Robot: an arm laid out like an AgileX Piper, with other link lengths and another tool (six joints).
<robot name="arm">
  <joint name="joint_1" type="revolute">
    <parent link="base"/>
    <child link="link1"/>
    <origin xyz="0 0 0.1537" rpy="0 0 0"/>
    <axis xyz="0 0 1"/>
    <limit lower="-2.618" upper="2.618"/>
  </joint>
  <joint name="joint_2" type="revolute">
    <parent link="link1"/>
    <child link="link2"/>
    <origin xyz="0 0 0" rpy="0 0 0"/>
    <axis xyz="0 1 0"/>
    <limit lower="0" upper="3.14"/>
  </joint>
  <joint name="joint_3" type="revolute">
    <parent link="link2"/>
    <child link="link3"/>
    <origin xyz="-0.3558 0 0.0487" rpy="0 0 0"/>
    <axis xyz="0 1 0"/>
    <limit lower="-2.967" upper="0"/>
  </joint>
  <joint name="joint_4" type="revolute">
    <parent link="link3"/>
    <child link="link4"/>
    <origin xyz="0.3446 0 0.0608" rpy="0 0 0"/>
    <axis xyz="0.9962 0 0.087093"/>
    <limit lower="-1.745" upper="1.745"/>
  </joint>
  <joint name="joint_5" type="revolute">
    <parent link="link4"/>
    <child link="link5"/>
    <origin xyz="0 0 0" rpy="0 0 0"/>
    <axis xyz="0 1 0"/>
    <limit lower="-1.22" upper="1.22"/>
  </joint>
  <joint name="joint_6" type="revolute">
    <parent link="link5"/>
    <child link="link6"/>
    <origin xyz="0.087 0 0.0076" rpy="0 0 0"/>
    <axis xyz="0.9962 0 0.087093"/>
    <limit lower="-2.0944" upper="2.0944"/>
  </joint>
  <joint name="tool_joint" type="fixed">
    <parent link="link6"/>
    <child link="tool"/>
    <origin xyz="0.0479 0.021 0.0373" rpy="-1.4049 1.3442 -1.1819"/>
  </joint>
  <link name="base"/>
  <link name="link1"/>
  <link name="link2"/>
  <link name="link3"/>
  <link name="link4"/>
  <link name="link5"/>
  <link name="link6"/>
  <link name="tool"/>
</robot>
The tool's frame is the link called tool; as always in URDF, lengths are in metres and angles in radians.
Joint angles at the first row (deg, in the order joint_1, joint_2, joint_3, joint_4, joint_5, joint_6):
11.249, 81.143, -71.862, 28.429, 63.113, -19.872
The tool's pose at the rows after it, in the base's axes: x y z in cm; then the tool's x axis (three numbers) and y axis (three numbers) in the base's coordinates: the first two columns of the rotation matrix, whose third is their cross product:
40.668, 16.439, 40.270, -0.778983, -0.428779, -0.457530, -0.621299, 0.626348, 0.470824
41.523, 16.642, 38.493, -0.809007, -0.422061, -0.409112, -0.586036, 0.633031, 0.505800
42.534, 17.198, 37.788, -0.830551, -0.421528, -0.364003, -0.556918, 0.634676, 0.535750
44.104, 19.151, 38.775, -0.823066, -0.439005, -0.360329, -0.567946, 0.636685, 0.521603
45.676, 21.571, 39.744, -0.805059, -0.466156, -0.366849, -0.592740, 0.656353, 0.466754
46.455, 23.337, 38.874, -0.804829, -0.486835, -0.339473, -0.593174, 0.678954, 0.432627
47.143, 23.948, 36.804, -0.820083, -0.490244, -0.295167, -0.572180, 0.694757, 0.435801
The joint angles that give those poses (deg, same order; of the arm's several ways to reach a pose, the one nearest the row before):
11.249, 84.169, -71.861, 28.738, 65.092, -18.371
11.249, 86.502, -71.922, 28.944, 65.851, -17.338
11.639, 89.146, -74.093, 28.869, 67.935, -15.623
14.011, 92.321, -79.610, 27.033, 69.142, -12.799
17.351, 95.550, -85.602, 22.611, 69.226, -9.086
19.885, 98.068, -88.096, 18.900, 69.304, -6.036
20.544, 100.317, -88.243, 17.829, 69.416, -4.751

